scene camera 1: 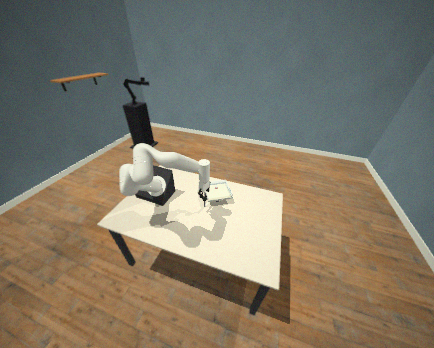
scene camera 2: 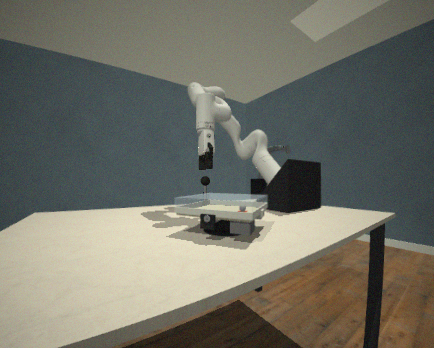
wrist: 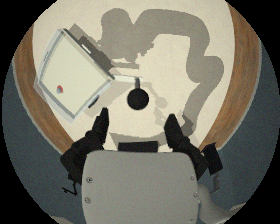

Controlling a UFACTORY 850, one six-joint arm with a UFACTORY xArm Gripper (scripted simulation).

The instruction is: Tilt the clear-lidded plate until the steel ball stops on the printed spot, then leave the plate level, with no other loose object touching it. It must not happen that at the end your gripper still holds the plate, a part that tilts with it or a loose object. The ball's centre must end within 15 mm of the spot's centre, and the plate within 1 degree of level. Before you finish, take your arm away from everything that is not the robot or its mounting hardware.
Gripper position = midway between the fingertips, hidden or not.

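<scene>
You'd see my gripper (wrist: 138,118) here, and there's a clear-lidded plate (scene camera 2: 240,209) as well.
</scene>
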